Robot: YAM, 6 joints.
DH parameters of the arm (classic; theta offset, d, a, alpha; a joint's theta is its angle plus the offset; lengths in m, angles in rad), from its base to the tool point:
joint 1: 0 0.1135 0.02 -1.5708
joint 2: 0 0 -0.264 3.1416
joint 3: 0.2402 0 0.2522 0
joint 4: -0.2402 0 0.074 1.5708
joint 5: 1.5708 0 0 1.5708
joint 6: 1.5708 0.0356 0 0
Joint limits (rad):
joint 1: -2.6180..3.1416
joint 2: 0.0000..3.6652
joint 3: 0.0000..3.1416
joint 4: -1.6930..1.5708
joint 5: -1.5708..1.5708
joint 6: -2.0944..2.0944
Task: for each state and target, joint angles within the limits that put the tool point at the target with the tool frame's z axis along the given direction. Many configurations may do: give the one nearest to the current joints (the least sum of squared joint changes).
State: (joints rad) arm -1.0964 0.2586 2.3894 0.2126 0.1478 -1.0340
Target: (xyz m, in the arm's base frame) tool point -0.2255 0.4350 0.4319 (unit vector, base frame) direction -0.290 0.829 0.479
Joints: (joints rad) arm -1.0829 0.2705 2.2877 0.6203 -0.1328 -1.0340
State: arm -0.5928 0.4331 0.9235 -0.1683 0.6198 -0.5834
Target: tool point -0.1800 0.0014 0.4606 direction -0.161 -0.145 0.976
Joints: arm -0.0377 0.0019 1.0045 0.7261 0.1516 -0.5834
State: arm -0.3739 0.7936 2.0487 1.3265 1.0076 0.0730
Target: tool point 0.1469 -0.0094 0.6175 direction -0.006 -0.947 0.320
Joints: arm 0.1639 1.4597 1.9279 1.5673 1.2046 0.0730
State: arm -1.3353 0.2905 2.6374 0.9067 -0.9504 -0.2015
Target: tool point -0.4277 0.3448 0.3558 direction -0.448 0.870 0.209
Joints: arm -0.6513 0.3503 2.7229 0.5368 -0.4335 -0.2015
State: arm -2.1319 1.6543 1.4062 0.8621 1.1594 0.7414
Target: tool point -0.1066 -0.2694 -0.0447 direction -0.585 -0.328 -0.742
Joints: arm -1.8921 2.3849 0.6475 0.7558 0.4683 0.7414
